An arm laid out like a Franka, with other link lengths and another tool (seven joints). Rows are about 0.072 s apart.
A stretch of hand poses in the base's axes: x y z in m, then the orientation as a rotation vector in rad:
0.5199, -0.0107, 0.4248, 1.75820, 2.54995, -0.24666
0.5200, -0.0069, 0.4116, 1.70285, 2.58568, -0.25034
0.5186, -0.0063, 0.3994, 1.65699, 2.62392, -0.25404
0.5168, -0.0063, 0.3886, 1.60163, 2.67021, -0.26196
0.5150, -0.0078, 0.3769, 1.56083, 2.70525, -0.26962
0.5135, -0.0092, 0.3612, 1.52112, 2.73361, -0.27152
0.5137, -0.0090, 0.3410, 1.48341, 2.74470, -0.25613
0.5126, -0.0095, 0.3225, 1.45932, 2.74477, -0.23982
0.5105, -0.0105, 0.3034, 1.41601, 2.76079, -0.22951
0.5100, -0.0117, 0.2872, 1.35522, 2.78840, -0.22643
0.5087, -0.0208, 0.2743, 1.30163, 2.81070, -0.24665
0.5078, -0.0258, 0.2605, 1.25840, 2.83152, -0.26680
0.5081, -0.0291, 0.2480, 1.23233, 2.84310, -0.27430
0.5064, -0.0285, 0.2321, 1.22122, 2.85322, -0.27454
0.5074, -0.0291, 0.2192, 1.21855, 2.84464, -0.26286
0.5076, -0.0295, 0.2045, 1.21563, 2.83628, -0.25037
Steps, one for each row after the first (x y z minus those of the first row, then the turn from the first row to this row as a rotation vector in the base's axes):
0.0001, 0.0038, -0.0132, -0.00129, 0.00375, 0.04229
-0.0013, 0.0044, -0.0254, 0.00243, 0.01398, 0.07964
-0.0031, 0.0044, -0.0362, 0.00619, 0.02910, 0.12431
-0.0049, 0.0029, -0.0479, 0.00919, 0.04252, 0.15713
-0.0064, 0.0015, -0.0636, 0.01215, 0.04977, 0.18752
-0.0062, 0.0017, -0.0838, 0.01494, 0.03846, 0.21294
-0.0073, 0.0012, -0.1023, 0.01623, 0.02361, 0.22774
-0.0094, 0.0002, -0.1214, 0.01835, 0.01691, 0.25774
-0.0099, -0.0010, -0.1376, 0.01925, 0.01706, 0.30076
-0.0112, -0.0101, -0.1505, 0.00837, 0.02643, 0.33765
-0.0121, -0.0151, -0.1643, -0.00018, 0.03851, 0.36778
-0.0118, -0.0184, -0.1768, -0.00342, 0.04337, 0.38584
-0.0135, -0.0178, -0.1927, -0.00038, 0.04810, 0.39456
-0.0125, -0.0184, -0.2056, -0.00024, 0.03588, 0.39496
-0.0123, -0.0188, -0.2203, 0.00042, 0.02342, 0.39558

